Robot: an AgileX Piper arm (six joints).
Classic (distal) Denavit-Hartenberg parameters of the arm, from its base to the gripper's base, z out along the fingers. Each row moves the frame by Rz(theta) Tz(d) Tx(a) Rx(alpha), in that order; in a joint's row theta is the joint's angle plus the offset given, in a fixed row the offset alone. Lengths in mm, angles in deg.
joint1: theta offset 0; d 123; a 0; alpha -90
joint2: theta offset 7.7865; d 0; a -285; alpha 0
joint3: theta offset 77.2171; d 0; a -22; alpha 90
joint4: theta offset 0; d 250.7; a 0; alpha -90
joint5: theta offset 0; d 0; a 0; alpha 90
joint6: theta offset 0; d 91; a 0; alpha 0
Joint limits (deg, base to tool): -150..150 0..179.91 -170..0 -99.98..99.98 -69.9..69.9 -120..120
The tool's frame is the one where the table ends.
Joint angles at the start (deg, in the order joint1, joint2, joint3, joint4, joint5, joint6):
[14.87 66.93 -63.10 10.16 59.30 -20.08]
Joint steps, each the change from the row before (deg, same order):
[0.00 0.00 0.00 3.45 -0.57 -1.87]
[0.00 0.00 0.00 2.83 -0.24 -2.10]
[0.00 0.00 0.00 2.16 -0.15 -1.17]
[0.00 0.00 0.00 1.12 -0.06 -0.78]
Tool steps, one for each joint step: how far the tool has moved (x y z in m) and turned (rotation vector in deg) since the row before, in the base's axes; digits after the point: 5 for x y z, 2 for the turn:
[-0.00043 0.00454 0.00144 2.60 -0.23 1.50]
[-0.00065 0.00361 0.00119 1.82 -0.24 1.70]
[-0.00053 0.00270 0.00100 1.59 -0.04 0.94]
[-0.00030 0.00138 0.00055 0.74 -0.09 0.62]

